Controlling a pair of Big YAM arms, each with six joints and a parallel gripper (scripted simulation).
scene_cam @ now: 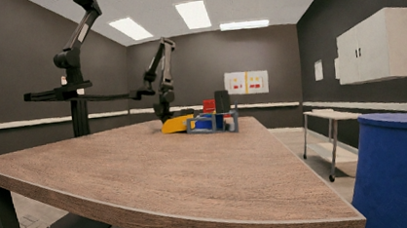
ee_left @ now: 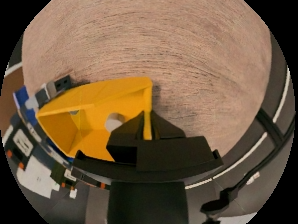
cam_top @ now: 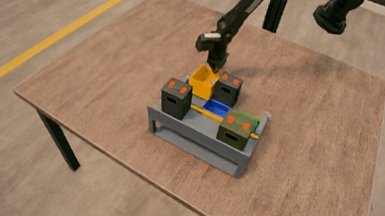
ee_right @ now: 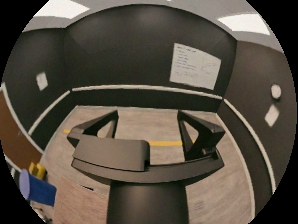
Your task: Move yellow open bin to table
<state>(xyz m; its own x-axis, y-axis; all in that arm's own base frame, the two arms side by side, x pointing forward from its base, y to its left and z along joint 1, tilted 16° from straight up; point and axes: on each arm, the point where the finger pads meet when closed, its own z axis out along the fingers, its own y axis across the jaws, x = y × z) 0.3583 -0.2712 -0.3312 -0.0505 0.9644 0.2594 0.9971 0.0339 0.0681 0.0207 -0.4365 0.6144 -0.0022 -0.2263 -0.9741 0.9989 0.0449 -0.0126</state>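
My left hand is 8 cm short of the yellow open bin, 1 cm to the right of it and 2 cm below it. The rest, counted from my left hand: grey shelf (27 cm ahead, 14 cm to the left, 4 cm above); then dark lidded bin (10 cm ahead, 12 cm to the left, 3 cm above).
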